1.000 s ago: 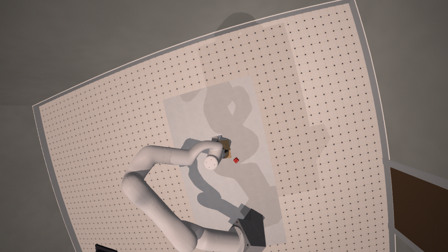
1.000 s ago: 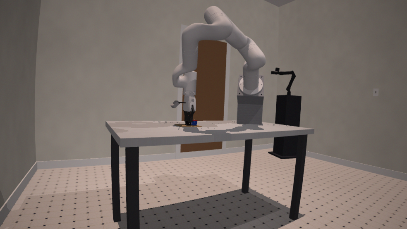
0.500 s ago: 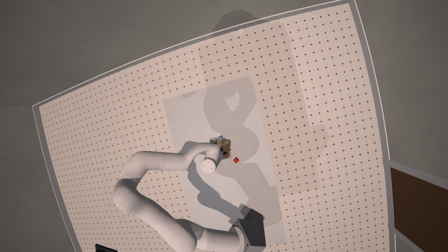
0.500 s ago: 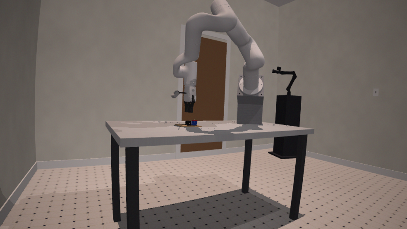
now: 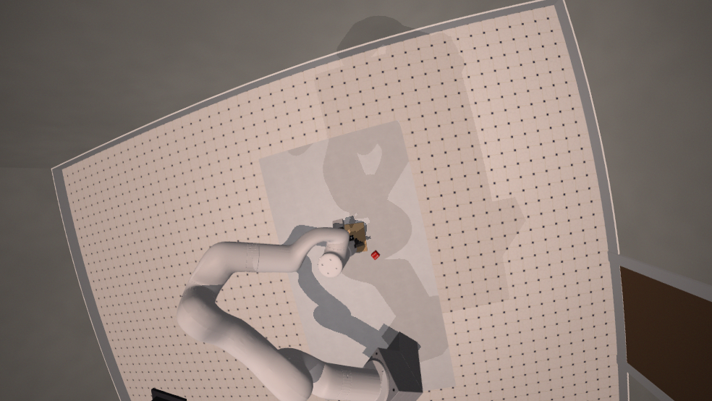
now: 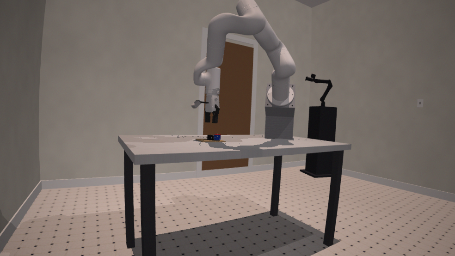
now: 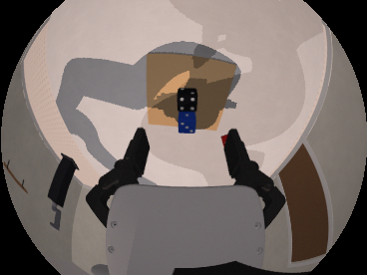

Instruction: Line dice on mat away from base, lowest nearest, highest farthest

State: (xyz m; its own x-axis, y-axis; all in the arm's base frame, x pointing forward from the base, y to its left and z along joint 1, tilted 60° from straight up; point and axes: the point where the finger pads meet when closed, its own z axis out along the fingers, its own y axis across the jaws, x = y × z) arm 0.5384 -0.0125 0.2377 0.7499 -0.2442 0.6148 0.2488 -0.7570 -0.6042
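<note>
The red die lies 12 cm to the right of my hand, 10 cm below it and 7 cm behind it. Round my hand: black die 10 cm below; then blue die 10 cm below, 4 cm behind, 1 cm to the right; then tan mat 11 cm below.
</note>
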